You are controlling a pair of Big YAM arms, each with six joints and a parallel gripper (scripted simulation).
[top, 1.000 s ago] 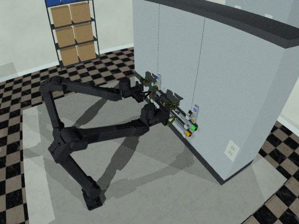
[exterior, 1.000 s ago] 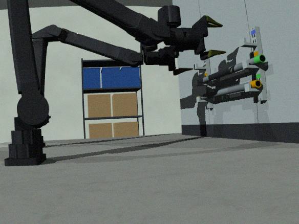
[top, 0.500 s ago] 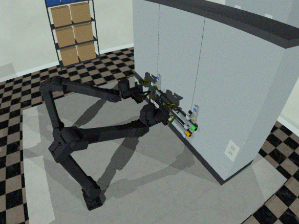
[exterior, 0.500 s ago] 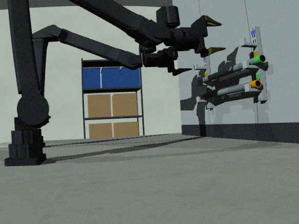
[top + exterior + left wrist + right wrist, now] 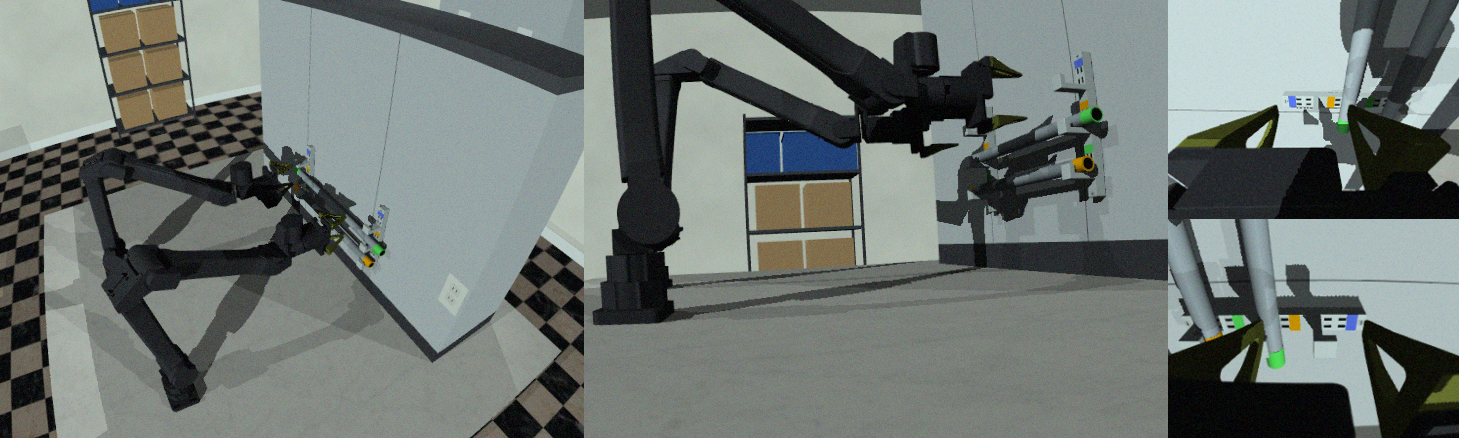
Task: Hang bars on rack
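The orange-ended bar is 5 cm ahead of my left hand, 16 cm to the right of it and 14 cm below it. The rest, counted from my left hand: green-ended bar 6 cm ahead, 17 cm to the right, 6 cm below; then grey cabinet wall 25 cm ahead, 15 cm to the right, 13 cm above; then wall outlet 2 cm ahead, 68 cm to the right, 2 cm below.
The orange-ended bar is 15 cm to the left of my right hand, 13 cm below it and 9 cm ahead of it. Round my right hand: green-ended bar 14 cm to the left, 10 cm ahead, 5 cm below; grey cabinet wall 29 cm ahead, 15 cm to the left, 14 cm above; wall outlet 37 cm to the right, 6 cm ahead, 1 cm below.
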